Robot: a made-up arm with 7 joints. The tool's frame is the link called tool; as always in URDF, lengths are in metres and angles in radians. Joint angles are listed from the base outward. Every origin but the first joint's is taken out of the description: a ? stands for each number. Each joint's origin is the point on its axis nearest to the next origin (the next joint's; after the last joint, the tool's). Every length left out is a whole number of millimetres.
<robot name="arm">
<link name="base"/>
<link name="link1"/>
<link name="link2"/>
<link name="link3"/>
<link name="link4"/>
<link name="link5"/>
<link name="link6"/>
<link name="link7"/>
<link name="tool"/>
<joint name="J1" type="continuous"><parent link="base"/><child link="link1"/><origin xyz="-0.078 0.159 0.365" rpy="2.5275 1.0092 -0.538"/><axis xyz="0 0 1"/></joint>
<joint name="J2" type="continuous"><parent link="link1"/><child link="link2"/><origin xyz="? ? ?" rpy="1.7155 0.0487 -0.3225"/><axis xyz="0 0 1"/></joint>
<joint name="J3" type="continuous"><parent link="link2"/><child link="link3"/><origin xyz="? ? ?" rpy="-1.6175 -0.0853 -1.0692"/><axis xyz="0 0 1"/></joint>
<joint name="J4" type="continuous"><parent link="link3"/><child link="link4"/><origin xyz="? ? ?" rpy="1.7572 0.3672 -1.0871"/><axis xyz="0 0 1"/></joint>
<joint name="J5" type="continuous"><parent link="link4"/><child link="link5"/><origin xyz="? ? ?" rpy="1.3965 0.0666 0.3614"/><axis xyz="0 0 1"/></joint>
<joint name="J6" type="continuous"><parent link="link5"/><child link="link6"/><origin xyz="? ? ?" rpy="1.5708 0 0.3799"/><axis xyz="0 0 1"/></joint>
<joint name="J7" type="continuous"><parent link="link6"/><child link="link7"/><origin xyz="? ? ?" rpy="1.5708 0 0"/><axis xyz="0 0 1"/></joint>
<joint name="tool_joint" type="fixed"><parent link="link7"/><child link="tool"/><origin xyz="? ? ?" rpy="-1.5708 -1.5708 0"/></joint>
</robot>
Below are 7 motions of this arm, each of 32 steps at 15 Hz.
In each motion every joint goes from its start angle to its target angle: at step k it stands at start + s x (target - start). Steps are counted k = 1, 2, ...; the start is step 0. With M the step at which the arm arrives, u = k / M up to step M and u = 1 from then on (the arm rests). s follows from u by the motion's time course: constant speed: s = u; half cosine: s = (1 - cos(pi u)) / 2; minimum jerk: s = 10 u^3 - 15 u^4 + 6 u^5.
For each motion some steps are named. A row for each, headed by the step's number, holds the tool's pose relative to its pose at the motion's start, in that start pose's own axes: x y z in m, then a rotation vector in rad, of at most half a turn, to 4 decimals.
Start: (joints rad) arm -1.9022 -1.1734 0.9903 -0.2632 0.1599 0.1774 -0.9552
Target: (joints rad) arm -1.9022 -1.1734 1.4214 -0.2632 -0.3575 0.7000 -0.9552
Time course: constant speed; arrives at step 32
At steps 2, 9, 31, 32:
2: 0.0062 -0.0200 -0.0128 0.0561 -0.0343 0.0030
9: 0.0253 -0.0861 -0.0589 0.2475 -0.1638 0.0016
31: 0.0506 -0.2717 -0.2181 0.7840 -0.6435 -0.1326
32: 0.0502 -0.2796 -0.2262 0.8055 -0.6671 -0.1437

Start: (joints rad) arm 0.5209 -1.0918 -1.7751 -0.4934 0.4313 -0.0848 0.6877
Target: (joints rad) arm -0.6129 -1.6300 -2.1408 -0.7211 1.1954 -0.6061 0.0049
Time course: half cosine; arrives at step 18
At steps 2, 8, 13, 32:
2: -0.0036 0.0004 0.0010 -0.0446 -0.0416 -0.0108
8: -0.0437 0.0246 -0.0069 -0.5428 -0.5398 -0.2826
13: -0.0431 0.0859 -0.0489 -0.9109 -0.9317 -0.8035
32: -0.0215 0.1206 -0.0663 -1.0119 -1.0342 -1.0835

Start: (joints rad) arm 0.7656 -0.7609 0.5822 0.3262 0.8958 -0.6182 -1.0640
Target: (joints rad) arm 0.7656 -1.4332 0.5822 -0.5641 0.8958 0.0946 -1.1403
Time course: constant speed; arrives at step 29
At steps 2, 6, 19, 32:
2: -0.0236 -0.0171 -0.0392 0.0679 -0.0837 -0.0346
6: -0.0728 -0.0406 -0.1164 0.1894 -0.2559 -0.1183
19: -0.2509 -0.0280 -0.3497 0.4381 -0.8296 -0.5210
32: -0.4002 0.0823 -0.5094 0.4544 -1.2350 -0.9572

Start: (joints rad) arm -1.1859 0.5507 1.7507 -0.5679 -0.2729 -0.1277 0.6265
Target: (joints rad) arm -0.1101 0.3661 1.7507 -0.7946 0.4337 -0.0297 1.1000
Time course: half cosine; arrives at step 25
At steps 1, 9, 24, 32:
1: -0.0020 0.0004 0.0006 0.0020 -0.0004 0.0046
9: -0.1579 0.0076 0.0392 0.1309 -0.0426 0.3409
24: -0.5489 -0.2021 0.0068 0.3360 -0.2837 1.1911
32: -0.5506 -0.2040 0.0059 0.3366 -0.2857 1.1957

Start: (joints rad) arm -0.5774 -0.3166 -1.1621 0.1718 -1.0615 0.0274 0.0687
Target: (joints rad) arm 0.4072 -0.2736 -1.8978 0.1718 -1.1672 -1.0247 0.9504
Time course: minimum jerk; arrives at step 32
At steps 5, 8, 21, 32:
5: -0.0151 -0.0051 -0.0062 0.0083 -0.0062 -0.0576
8: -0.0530 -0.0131 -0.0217 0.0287 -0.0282 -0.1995
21: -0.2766 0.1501 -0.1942 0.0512 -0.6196 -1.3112
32: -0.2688 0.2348 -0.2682 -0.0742 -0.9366 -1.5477

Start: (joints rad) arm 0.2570 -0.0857 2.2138 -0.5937 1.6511 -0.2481 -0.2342
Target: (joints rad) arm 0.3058 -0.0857 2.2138 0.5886 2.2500 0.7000 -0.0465
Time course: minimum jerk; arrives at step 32
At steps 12, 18, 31, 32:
12: 0.2238 0.2000 -0.0286 -0.1994 0.1648 0.4373
18: 0.3435 0.5052 -0.2211 -0.3569 0.4589 1.0164
31: 0.1852 0.7637 -0.5380 -0.4228 0.9052 1.6755
32: 0.1850 0.7638 -0.5382 -0.4228 0.9056 1.6760

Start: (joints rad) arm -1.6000 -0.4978 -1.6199 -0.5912 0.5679 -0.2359 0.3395
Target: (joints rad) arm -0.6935 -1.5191 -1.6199 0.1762 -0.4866 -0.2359 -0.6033
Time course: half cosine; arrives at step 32
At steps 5, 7, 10, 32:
5: 0.0523 -0.0208 0.0042 -0.0147 0.0946 -0.1032
7: 0.0976 -0.0445 0.0026 -0.0309 0.1827 -0.1967
10: 0.1757 -0.1026 -0.0141 -0.0709 0.3602 -0.3792
32: 0.1516 -0.5568 -0.1380 -0.7055 1.4726 -1.5658

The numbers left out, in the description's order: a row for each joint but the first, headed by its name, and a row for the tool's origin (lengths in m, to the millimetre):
J2: -0.089 0.233 0
J3: 0.059 0.078 0
J4: -0.012 -0.048 0
J5: 0.209 0.12 0
J6: 0.492 -0.163 0
J7: -0.298 -0.13 0
tool: -0.129 -0.048 0

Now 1 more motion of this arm.
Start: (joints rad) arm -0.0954 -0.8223 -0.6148 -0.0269 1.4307 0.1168 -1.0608
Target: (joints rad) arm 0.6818 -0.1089 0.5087 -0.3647 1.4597 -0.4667 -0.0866
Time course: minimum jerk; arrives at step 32
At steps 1, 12, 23, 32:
1: -0.0001 -0.0001 -0.0002 0.0005 -0.0001 0.0000
12: -0.0675 -0.0389 -0.1840 0.5325 0.0150 0.0553
23: -0.0941 0.0926 -0.5708 1.6335 0.6344 0.2315
32: -0.1159 0.1444 -0.6270 1.8233 0.9209 0.2245

